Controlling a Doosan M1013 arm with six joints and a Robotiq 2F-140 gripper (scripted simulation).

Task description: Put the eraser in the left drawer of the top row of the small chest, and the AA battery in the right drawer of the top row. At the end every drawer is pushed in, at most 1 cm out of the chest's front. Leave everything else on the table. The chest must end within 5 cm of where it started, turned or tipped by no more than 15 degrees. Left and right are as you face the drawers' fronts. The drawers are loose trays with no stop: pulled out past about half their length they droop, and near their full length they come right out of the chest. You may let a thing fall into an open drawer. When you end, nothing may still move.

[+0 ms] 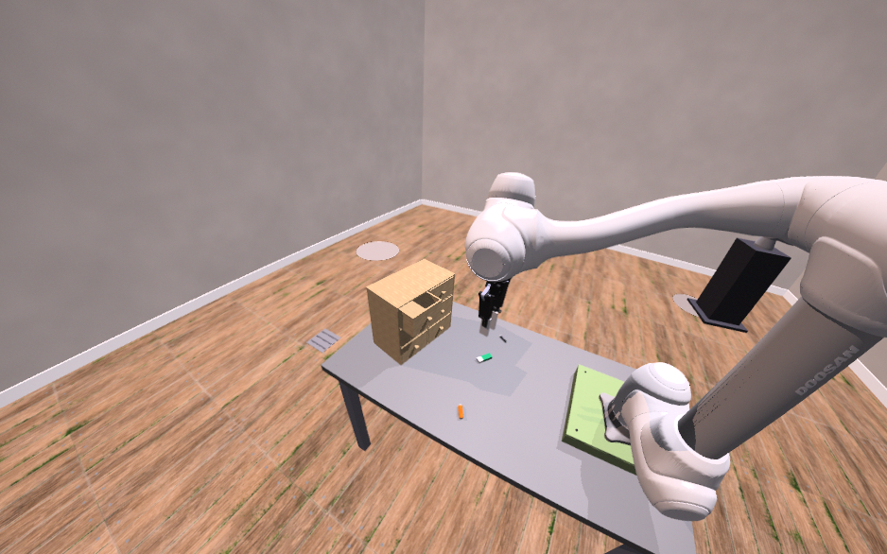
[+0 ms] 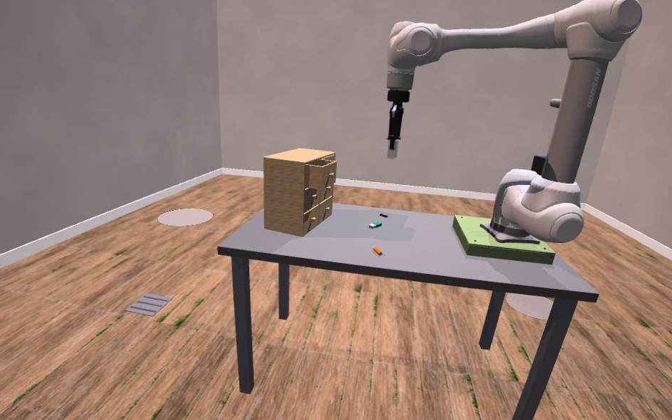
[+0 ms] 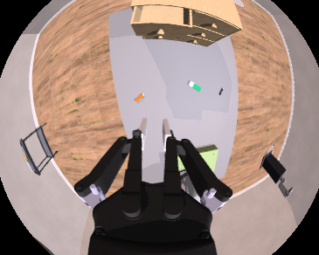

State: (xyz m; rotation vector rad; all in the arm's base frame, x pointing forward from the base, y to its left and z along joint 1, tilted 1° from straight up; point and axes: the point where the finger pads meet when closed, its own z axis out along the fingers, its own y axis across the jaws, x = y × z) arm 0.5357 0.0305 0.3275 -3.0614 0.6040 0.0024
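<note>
My gripper is now 19 cm to the left of the eraser and 37 cm above it. From my hand the other things lie so: small dark object 6 cm behind, 34 cm to the right, 37 cm below; then orange AA battery 3 cm ahead, 7 cm to the left, 37 cm below.
</note>
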